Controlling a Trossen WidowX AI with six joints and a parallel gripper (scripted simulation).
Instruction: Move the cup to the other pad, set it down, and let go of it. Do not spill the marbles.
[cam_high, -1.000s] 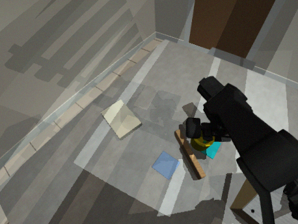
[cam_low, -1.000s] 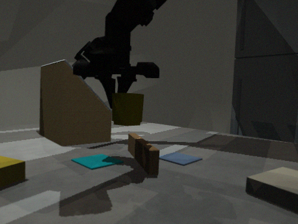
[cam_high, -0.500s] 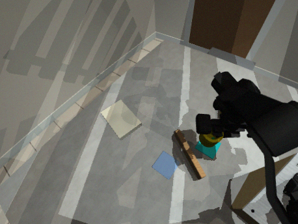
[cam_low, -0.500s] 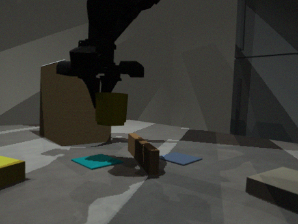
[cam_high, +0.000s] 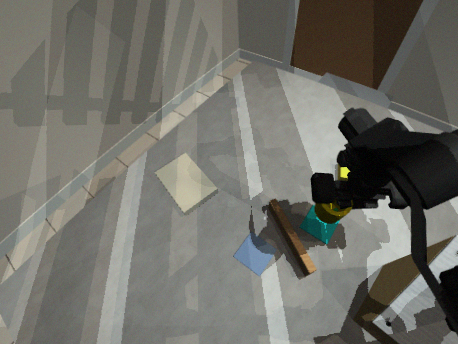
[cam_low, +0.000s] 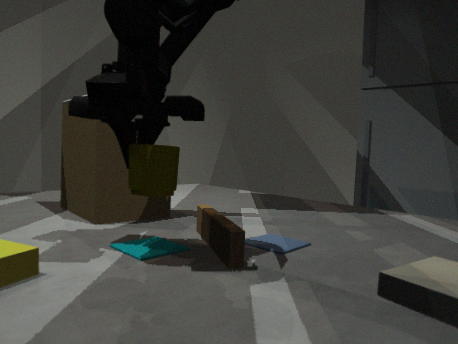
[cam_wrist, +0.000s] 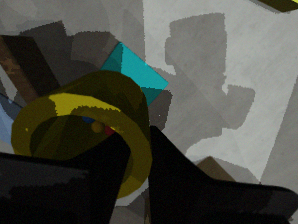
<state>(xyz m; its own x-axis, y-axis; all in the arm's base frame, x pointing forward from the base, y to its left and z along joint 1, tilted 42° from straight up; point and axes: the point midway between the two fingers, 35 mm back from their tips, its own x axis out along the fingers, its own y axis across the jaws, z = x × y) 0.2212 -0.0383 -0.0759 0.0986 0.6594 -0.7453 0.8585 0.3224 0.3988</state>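
My gripper tip is now 120 mm above the teal pad, 20 mm short of it and 10 mm to the right of it. Round my gripper tip: beige slab 420 mm ahead, 140 mm to the left, 100 mm below; then wooden bar 100 mm to the left, 100 mm below, 70 mm ahead; then cup 20 mm ahead, 10 mm to the left.
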